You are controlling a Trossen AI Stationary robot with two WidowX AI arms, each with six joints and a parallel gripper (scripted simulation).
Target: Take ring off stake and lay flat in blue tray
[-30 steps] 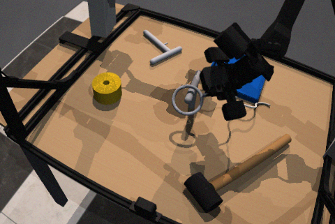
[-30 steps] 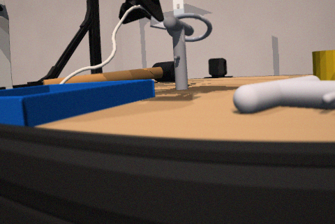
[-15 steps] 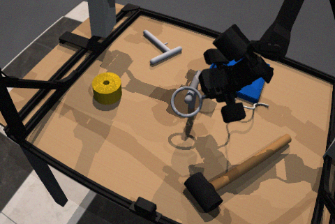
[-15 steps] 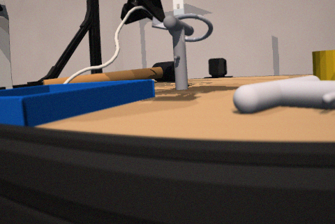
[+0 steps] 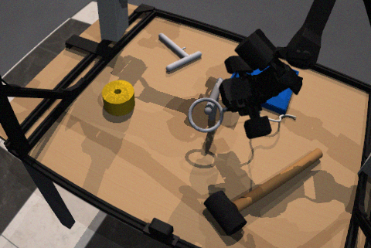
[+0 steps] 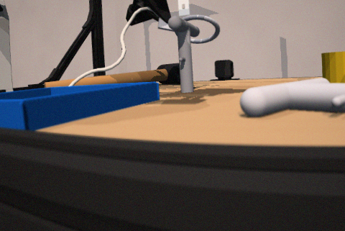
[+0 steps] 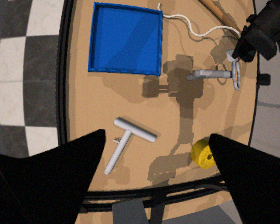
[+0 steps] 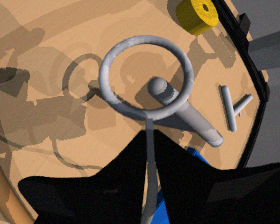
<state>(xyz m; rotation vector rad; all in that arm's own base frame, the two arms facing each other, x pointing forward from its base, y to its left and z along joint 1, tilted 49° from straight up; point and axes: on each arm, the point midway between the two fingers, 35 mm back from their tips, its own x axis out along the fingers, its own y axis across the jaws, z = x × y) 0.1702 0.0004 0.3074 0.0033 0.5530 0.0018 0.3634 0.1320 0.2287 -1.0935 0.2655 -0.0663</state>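
Now: right hand 260 mm short of the blue tray, 140 mm above it and 20 mm to the right of it. Also, from my right hand: yellow cylinder: 310 mm to the left, 120 mm below, 70 mm behind; then grey t-shaped piece: 300 mm to the left, 210 mm ahead, 140 mm below.
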